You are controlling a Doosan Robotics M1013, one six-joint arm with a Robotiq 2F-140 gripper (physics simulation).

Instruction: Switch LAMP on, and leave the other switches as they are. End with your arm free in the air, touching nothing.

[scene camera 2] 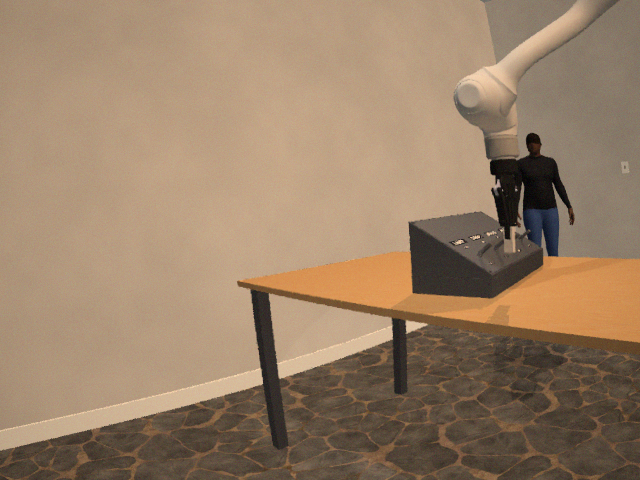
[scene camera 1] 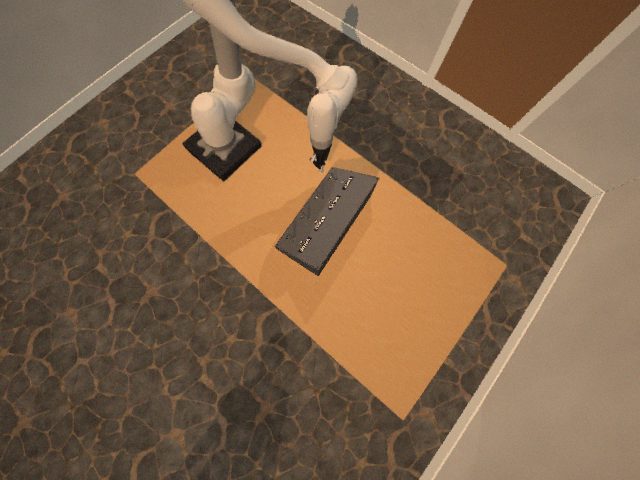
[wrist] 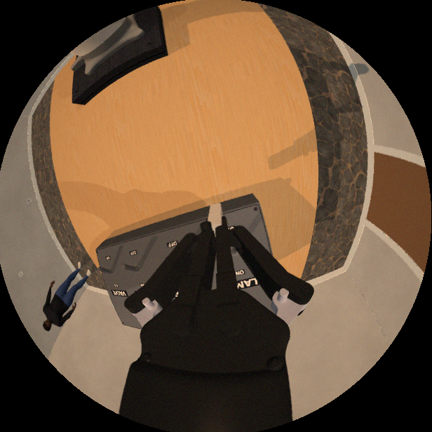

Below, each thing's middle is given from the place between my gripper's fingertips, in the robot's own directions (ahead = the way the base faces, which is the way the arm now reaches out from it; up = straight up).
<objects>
Now: hand 180 mm to the left of the dark grey switch box (scene camera 2: 445, 260), 150 mm short of it and 20 mm above it.
</objects>
